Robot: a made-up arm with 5 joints. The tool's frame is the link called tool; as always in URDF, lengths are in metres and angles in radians. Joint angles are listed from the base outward. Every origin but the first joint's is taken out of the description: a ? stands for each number. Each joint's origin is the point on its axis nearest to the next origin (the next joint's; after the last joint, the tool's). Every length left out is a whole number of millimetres.
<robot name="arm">
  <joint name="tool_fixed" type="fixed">
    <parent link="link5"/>
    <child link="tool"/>
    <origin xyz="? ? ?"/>
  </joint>
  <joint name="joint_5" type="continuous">
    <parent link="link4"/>
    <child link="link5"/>
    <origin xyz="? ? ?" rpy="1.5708 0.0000 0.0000"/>
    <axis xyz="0 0 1"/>
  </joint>
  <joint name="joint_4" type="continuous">
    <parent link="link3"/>
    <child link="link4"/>
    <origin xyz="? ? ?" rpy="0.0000 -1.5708 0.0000"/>
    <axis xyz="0 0 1"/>
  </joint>
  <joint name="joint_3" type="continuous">
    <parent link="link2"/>
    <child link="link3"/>
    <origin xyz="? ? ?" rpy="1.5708 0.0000 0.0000"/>
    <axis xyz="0 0 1"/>
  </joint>
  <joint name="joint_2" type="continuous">
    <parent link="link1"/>
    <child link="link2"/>
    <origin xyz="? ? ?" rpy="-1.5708 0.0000 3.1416"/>
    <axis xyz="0 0 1"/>
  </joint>
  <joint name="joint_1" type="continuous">
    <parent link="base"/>
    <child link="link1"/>
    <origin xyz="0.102 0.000 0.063" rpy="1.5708 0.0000 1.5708"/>
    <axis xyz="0 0 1"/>
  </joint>
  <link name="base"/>
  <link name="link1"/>
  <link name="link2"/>
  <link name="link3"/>
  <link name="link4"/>
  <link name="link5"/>
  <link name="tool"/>
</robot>
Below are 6 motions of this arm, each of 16 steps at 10 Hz.
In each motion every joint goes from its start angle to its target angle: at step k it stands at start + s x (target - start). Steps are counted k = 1, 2, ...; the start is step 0. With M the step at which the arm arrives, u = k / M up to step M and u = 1 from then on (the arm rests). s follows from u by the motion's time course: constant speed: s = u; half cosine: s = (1 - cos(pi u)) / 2; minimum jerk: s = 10 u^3 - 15 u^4 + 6 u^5.
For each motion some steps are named. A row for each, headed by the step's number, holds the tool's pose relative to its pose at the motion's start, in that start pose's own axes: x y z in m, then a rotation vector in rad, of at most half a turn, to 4 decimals.
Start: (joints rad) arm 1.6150 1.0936 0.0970 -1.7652 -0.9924
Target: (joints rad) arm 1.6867 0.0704 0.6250 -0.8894 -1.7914
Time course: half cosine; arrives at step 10
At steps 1, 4, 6, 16:
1: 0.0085 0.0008 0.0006 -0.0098 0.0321 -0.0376
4: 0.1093 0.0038 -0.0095 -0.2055 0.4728 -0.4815
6: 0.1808 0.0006 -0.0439 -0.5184 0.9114 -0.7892
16: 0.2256 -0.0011 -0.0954 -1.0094 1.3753 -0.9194

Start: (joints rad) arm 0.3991 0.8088 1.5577 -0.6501 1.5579
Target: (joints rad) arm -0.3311 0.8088 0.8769 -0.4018 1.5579
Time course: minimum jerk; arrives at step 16
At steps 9, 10, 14, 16:
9: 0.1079 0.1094 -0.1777 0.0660 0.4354 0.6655
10: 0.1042 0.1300 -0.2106 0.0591 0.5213 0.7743
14: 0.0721 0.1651 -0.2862 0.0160 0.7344 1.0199
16: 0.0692 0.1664 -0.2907 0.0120 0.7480 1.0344

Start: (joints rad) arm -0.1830 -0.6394 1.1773 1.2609 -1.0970
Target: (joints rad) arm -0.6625 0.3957 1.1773 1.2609 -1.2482
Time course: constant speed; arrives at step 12
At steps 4, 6, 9, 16:
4: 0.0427 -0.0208 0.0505 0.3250 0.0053 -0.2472
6: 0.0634 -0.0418 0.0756 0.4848 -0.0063 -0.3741
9: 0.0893 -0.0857 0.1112 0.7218 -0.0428 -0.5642
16: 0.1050 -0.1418 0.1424 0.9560 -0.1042 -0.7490

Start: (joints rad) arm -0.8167 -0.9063 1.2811 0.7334 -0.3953
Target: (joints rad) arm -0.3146 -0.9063 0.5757 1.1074 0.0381
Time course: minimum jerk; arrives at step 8
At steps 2, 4, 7, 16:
2: 0.0190 0.0158 -0.0179 -0.0618 0.0033 0.0451
4: 0.0926 0.0705 -0.0788 -0.2804 0.0186 0.1901
7: 0.1848 0.1280 -0.1272 -0.4966 0.0400 0.3061
16: 0.1878 0.1298 -0.1282 -0.5026 0.0407 0.3088

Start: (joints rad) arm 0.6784 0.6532 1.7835 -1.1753 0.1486
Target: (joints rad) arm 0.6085 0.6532 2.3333 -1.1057 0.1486
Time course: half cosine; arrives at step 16
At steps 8, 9, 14, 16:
8: 0.0442 -0.0963 0.0062 0.1224 0.0241 -0.2184
9: 0.0505 -0.1157 0.0059 0.1471 0.0292 -0.2606
14: 0.0672 -0.1887 0.0006 0.2411 0.0495 -0.4172
16: 0.0683 -0.1963 -0.0004 0.2511 0.0517 -0.4335

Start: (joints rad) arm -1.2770 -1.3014 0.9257 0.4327 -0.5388
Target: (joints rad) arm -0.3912 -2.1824 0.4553 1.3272 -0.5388
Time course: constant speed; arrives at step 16
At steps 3, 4, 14, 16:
3: -0.0070 0.0409 -0.0509 -0.2382 0.0792 0.1729
4: -0.0097 0.0494 -0.0676 -0.3245 0.0939 0.2227
14: 0.0527 0.0256 -0.1611 -1.2615 -0.0810 0.4002
16: 0.0908 0.0145 -0.1484 -1.4344 -0.1815 0.3497

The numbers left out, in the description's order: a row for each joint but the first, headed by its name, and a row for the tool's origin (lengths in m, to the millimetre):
tool: 0.015 -0.084 0.000
joint_5: 0.256 -0.047 0.000
joint_4: -0.314 -0.050 0.000
joint_3: 0.007 0.122 0.000
joint_2: 0.097 -0.383 0.000

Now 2 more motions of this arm.
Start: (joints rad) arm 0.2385 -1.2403 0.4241 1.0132 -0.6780
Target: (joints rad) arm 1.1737 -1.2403 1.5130 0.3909 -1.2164
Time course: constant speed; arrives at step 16
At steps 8, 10, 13, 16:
8: -0.2014 -0.0783 0.2347 0.6188 -0.2682 0.4594
10: -0.2382 -0.1288 0.2661 0.7593 -0.2798 0.5920
13: -0.2713 -0.2129 0.2977 0.9409 -0.2516 0.8056
16: -0.2757 -0.2959 0.3189 1.0716 -0.1701 1.0337

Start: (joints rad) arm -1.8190 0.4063 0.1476 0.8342 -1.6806
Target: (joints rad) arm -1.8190 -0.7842 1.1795 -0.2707 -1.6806
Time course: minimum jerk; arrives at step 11
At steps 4, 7, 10, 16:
4: 0.0241 -0.1349 0.0370 0.1925 0.0356 0.3950
7: 0.1841 -0.2765 0.1619 0.2476 0.3584 0.9999
10: 0.2588 -0.2518 0.2517 0.1204 0.5898 1.1541
16: 0.2602 -0.2503 0.2540 0.1159 0.5958 1.1562

